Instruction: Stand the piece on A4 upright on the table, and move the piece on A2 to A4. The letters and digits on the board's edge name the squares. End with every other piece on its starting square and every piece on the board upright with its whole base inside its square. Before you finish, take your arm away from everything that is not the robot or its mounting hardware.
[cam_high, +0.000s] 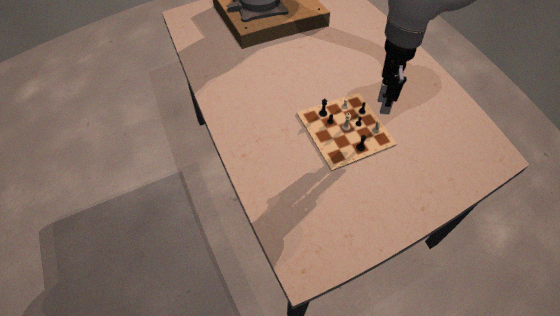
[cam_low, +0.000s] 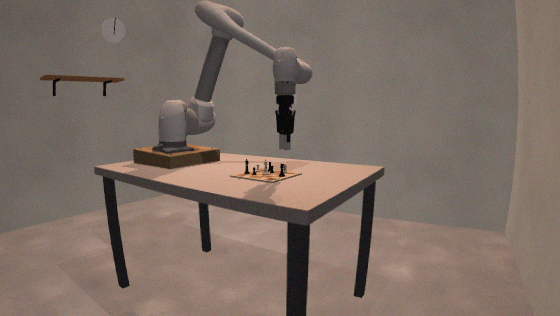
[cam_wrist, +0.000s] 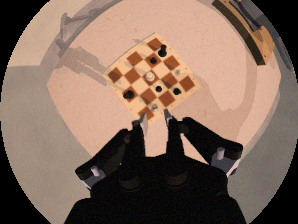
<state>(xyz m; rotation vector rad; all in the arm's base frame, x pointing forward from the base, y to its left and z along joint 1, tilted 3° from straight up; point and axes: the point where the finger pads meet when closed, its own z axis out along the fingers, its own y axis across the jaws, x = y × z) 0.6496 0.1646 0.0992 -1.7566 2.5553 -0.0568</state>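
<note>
My hand is 30 mm past the chessboard, 80 mm to the left of it and 140 mm above it. From my hand the other things lie so: small white piece (110 mm behind, 50 mm to the right, 120 mm below).
</note>
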